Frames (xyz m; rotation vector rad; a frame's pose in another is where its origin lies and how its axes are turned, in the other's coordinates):
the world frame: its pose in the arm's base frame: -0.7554 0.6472 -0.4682 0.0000 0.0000 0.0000
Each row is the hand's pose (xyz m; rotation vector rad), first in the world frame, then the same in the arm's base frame.
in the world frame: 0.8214 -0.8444 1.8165 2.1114 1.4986 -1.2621
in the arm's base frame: 0.0660 -0.1972 1.3483 2.1114 1.4986 -1.2621
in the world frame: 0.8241 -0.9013 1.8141 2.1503 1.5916 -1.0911
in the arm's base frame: 0.0687 -0.2541 1.3459 2.1503 1.5916 -1.0911
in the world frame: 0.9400 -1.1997 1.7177 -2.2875 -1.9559 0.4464
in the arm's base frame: 0.1846 -0.5525 1.2495 -2.2875 -1.9559 0.4464
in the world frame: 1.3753 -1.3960 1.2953 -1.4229 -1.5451 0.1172
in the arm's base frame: 0.6199 -0.7488 0.8271 -1.4229 -1.5451 0.1172
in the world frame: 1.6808 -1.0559 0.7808 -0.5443 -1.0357 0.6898
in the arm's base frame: 0.9254 -0.4087 0.3126 -0.5443 -1.0357 0.6898
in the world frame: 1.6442 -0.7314 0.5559 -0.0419 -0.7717 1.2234
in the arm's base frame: 0.8888 -0.0842 0.0877 -0.0419 -0.7717 1.2234
